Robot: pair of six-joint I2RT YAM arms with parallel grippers.
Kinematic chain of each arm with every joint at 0, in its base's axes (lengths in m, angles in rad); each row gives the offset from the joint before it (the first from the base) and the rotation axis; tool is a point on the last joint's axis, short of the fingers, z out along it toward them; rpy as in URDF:
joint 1: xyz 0 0 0.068 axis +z
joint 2: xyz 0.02 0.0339 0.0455 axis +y
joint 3: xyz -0.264 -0.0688 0 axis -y
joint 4: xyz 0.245 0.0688 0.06 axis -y
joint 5: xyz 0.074 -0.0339 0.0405 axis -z
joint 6: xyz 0.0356 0 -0.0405 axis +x
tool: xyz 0 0 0 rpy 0 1.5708 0
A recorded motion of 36 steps. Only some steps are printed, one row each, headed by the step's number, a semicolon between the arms.
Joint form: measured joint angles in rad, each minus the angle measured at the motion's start. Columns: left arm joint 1, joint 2, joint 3, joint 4, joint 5, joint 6; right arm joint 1, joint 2, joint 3, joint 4, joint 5, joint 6.
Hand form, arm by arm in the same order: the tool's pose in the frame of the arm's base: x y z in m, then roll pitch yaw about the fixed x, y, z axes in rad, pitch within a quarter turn. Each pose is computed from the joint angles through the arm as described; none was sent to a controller.
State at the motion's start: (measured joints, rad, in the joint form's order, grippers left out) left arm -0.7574 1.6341 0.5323 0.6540 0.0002 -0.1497; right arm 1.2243 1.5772 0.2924 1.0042 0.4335 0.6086
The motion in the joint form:
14: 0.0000 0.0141 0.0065 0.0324 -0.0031 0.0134; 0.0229 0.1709 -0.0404 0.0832 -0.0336 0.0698
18: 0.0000 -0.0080 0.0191 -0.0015 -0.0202 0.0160; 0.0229 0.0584 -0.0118 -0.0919 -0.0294 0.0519
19: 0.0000 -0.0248 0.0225 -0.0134 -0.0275 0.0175; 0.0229 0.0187 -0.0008 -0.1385 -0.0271 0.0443
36: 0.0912 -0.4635 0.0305 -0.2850 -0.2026 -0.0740; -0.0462 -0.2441 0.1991 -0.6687 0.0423 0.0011
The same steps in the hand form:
14: 0.2203 -0.2082 0.1391 -2.8511 1.1280 2.7069; 0.0903 0.2257 0.0911 2.2479 0.9468 2.9644
18: 0.2213 -0.2083 0.1453 -2.8714 1.1317 2.7031; 0.0911 0.2275 0.1048 2.3225 0.9560 3.0281
19: 0.2213 -0.2079 0.1498 -2.8750 1.1409 2.7059; 0.0914 0.2284 0.1116 2.3233 0.9634 3.0297
36: 0.2075 -0.1540 0.2402 -2.5109 1.2798 -2.9484; 0.1139 0.2323 0.1761 2.5047 1.0051 3.0677

